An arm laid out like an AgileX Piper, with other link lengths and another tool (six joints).
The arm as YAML. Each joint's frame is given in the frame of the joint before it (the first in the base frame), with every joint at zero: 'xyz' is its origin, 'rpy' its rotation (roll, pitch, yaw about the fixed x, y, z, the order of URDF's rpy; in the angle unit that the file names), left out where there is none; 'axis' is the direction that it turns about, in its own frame. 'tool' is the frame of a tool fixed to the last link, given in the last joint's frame.
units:
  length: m
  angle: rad
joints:
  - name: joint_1
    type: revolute
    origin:
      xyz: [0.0, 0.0, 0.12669]
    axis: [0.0, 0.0, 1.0]
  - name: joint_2
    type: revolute
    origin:
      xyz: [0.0, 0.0, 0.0]
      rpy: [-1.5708, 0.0, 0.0]
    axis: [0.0, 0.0, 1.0]
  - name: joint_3
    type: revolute
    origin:
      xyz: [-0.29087, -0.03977, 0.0]
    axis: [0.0, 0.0, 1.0]
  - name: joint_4
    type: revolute
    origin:
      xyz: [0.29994, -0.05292, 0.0]
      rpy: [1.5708, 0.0, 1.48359]
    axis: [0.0, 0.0, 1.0]
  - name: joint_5
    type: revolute
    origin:
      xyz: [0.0, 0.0, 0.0]
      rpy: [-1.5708, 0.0, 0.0]
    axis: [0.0, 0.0, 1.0]
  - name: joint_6
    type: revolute
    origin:
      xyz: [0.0, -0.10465, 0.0]
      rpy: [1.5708, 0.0, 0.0]
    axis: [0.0, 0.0, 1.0]
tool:
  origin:
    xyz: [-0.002, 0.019, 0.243]
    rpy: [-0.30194, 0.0, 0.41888]
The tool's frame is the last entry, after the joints.
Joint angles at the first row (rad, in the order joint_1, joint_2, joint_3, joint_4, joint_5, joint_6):
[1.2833, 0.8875, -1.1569, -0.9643, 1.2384, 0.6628]
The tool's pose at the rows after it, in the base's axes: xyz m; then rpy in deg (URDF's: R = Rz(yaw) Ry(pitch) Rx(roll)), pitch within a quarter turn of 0, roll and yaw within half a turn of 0:
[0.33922 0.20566 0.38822 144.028 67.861 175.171]
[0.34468 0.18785 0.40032 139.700 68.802 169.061]
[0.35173 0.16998 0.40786 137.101 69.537 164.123]
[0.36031 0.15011 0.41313 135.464 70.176 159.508]
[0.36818 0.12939 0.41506 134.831 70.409 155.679]
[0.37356 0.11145 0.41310 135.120 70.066 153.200]
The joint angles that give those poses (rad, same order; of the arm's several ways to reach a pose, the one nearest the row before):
[1.2686, 0.8539, -1.1699, -0.9824, 1.2430, 0.6705]
[1.2454, 0.8315, -1.1739, -1.0005, 1.2472, 0.6783]
[1.2134, 0.8196, -1.1744, -1.0180, 1.2497, 0.6862]
[1.1695, 0.8149, -1.1744, -1.0341, 1.2503, 0.6938]
[1.1171, 0.8135, -1.1744, -1.0404, 1.2507, 0.6970]
[1.0654, 0.8132, -1.1744, -1.0328, 1.2512, 0.6947]

